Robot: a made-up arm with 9 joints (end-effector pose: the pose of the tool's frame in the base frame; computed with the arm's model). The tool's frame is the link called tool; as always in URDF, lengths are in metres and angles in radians.
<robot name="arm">
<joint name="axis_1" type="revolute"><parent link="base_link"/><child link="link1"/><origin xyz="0.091 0.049 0.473" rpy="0 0 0"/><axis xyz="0 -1 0"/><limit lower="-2.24" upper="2.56"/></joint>
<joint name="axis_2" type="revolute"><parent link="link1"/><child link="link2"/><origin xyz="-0.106 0.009 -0.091" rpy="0 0 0"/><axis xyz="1 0 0"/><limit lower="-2.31" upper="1.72"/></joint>
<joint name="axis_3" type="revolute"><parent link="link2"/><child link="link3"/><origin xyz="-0.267 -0.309 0.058" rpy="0 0 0"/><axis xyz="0 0 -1"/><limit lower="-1.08" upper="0.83"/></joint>
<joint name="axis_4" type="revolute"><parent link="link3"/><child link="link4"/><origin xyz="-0.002 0.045 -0.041" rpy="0 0 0"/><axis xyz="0 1 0"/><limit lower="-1.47" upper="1.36"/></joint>
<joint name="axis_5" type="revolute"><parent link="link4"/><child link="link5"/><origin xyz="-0.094 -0.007 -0.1" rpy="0 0 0"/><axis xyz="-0.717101 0.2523 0.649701"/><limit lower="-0.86" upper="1.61"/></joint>
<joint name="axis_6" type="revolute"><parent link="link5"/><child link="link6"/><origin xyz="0.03 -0.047 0.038" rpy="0 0 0"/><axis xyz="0 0 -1"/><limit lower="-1.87" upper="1.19"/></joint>
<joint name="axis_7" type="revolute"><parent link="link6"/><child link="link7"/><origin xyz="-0.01 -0.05 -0.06" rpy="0 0 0"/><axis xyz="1 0 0"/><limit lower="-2.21" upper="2.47"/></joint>
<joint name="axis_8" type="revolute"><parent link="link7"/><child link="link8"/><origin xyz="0.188 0.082 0.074" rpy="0 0 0"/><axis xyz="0 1 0"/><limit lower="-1.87" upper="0.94"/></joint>
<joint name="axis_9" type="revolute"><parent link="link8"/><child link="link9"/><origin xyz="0.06 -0.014 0.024" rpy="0 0 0"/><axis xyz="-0.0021 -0.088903 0.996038"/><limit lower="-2.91" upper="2.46"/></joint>
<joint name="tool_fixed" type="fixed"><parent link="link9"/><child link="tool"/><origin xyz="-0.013 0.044 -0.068" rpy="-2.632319 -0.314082 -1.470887"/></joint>
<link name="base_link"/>
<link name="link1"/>
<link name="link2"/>
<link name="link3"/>
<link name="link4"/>
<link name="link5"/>
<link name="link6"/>
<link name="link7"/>
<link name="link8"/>
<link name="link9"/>
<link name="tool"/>
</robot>
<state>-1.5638 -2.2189 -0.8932 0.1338 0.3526 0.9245 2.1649 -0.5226 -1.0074</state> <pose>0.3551 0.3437 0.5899 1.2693 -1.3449 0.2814</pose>
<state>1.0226 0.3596 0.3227 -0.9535 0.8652 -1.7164 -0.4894 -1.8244 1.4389</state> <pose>0.2252 -0.0059 -0.0304 -0.2856 2.8359 0.8937</pose>
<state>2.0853 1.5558 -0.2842 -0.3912 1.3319 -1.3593 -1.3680 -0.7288 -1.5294</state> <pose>0.6867 0.4124 0.2276 0.6403 -1.6772 -1.0265</pose>
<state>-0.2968 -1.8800 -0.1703 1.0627 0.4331 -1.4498 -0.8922 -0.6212 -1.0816</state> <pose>-0.5607 0.1690 0.6776 1.8483 -0.3295 0.1513</pose>
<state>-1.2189 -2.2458 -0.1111 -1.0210 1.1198 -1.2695 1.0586 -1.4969 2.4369</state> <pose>0.0297 -0.0251 0.6782 0.1907 -1.4741 2.2569</pose>
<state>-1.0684 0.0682 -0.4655 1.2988 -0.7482 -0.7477 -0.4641 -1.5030 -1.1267</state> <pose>-0.1860 -0.1319 0.7070 1.3398 -2.4086 -0.1971</pose>
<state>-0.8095 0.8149 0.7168 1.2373 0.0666 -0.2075 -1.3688 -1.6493 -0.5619</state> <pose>-0.3743 0.1182 0.5771 -1.6567 2.1685 0.1652</pose>
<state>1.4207 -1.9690 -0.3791 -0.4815 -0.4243 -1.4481 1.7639 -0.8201 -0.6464</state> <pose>0.0521 0.2304 0.1689 -1.4265 2.0292 -1.3279</pose>
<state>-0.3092 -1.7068 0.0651 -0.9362 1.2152 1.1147 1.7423 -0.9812 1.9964</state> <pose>-0.1670 0.2888 0.8266 -0.8352 -2.4525 -0.9261</pose>
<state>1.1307 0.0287 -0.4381 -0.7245 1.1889 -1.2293 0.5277 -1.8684 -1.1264</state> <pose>0.0948 0.0243 -0.0651 -1.5649 0.0487 -0.9579</pose>
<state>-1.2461 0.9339 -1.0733 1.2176 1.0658 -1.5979 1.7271 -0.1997 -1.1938</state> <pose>-0.5143 -0.2518 1.0544 1.2711 1.7495 -0.7848</pose>
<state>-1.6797 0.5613 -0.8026 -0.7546 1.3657 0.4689 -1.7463 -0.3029 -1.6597</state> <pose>0.0009 0.0125 0.6533 -1.0106 1.4099 -2.4789</pose>
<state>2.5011 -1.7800 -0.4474 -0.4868 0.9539 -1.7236 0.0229 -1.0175 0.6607</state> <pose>0.4452 -0.0982 -0.0173 2.1325 -0.2131 1.0533</pose>
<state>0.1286 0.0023 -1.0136 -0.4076 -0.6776 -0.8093 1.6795 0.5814 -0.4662</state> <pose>-0.1912 -0.2081 0.4207 -2.2002 -0.5966 1.4071</pose>
